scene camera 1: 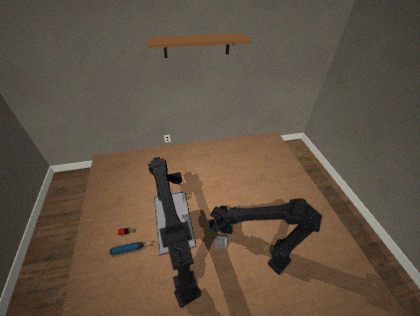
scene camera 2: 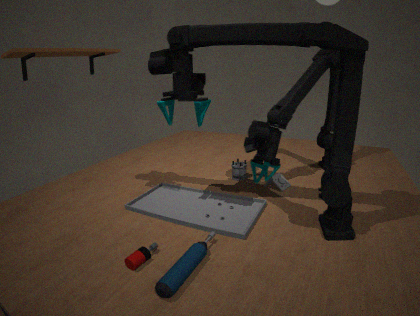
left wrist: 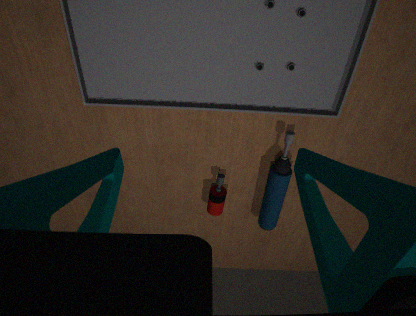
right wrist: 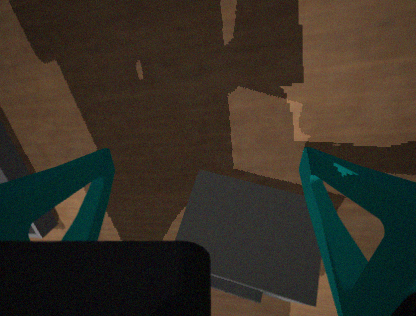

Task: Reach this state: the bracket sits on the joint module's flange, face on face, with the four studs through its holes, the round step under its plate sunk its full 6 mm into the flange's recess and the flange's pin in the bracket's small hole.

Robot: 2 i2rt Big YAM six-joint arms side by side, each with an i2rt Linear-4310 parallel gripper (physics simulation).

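Frame: origin at the left arm's base, x ahead, y left, z up, level; metres.
Seen in the pictures: left gripper, between the fingertips: (scene camera 2: 184, 125) (left wrist: 208, 158); right gripper, between the fingertips: (scene camera 1: 216, 231) (scene camera 2: 261, 181) (right wrist: 206, 158); left arm's base, origin of its link: (scene camera 1: 187, 293) (scene camera 2: 335, 228); right arm's base, origin of its link: (scene camera 1: 279, 262).
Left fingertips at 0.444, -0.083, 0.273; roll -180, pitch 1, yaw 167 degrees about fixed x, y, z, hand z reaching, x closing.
Observation:
Pixels of each thing's middle, then the offset from my left fingertips to it, as dx, dy, dz.
- grey bracket, middle of its body: (right wrist: 244, 245) (scene camera 2: 278, 184) (scene camera 1: 220, 241) -0.287, -0.217, -0.266
- joint module, middle of its body: (scene camera 2: 239, 169) -0.129, -0.299, -0.236
- grey tray, middle of its body: (left wrist: 216, 36) (scene camera 2: 194, 205) (scene camera 1: 172, 219) -0.009, -0.019, -0.265
- short red tool, middle of its body: (left wrist: 217, 193) (scene camera 2: 143, 254) (scene camera 1: 126, 231) +0.048, +0.267, -0.256
- blue-handled driver, middle of its body: (left wrist: 277, 186) (scene camera 2: 190, 260) (scene camera 1: 131, 247) -0.071, +0.268, -0.253
The grey bracket (scene camera 1: 221, 242) (scene camera 2: 280, 182) (right wrist: 250, 225) rests tilted on the table, apart from the joint module. The joint module (scene camera 2: 239, 170) stands upright behind it in scene camera 2, with studs pointing up; it is not discernible in scene camera 1. My right gripper (scene camera 2: 262, 181) (right wrist: 206, 158) is open and low beside the bracket. In the right wrist view the bracket's dark flat face shows between the fingers, nearer the right-hand one; its lower left is hidden by a black block. My left gripper (scene camera 2: 185, 125) (left wrist: 208, 158) is open and empty, high above the table.
A grey tray (scene camera 1: 161, 220) (scene camera 2: 165, 204) (left wrist: 175, 55) holds several small nuts (scene camera 2: 219, 204) (left wrist: 259, 66). A short red tool (scene camera 1: 121, 231) (scene camera 2: 135, 259) (left wrist: 216, 206) and a blue-handled driver (scene camera 1: 126, 248) (scene camera 2: 184, 267) (left wrist: 275, 195) lie beside it. A wall shelf (scene camera 1: 200, 40) (scene camera 2: 55, 52) hangs behind.

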